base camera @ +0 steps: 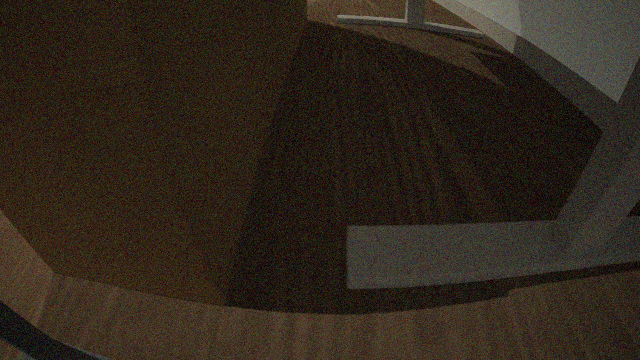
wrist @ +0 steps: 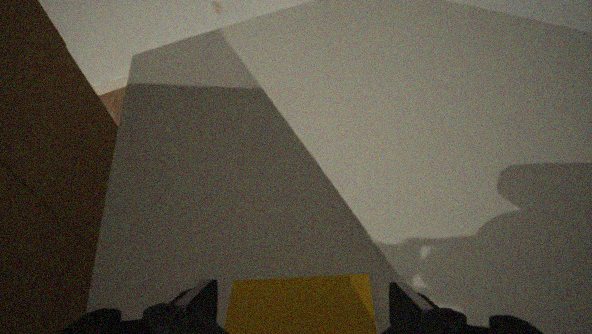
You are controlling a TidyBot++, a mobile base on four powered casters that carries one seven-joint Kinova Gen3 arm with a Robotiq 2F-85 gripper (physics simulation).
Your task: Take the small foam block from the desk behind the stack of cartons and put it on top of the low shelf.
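Places are measured from the arm's base along level axes (x ahead, y left, z up), in metres.
Pixels of known places: gripper, fingertip midpoint: (wrist: 302, 301).
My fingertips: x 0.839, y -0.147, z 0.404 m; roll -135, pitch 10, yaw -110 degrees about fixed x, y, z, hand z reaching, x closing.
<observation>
Behind a point stands the place of what it marks.
The yellow foam block (wrist: 300, 306) @[y -0.144, x 0.855, z 0.368 m] lies on the grey desk top (wrist: 200, 190) @[y -0.081, x 1.051, z 0.323 m] at the bottom middle of the wrist view; its near part is cut off by the frame edge. My gripper (wrist: 302, 301) @[y -0.147, x 0.839, z 0.404 m] is open, with one dark fingertip on each side of the block and a gap on both sides. A big brown carton side (base camera: 125, 150) @[y 0.151, x 0.273, z -0.181 m] fills the left of the base camera view; a dark brown surface (wrist: 45, 175) @[y 0.147, x 1.216, z 0.321 m], probably the cartons, stands at the left in the wrist view. The low shelf cannot be made out.
A grey desk leg with a flat foot (base camera: 440, 255) stands at the right in the base camera view. Another light foot bar (base camera: 372, 19) shows at the top. A shadow edge crosses the desk top in the wrist view, with dark arm-like shadows at the right.
</observation>
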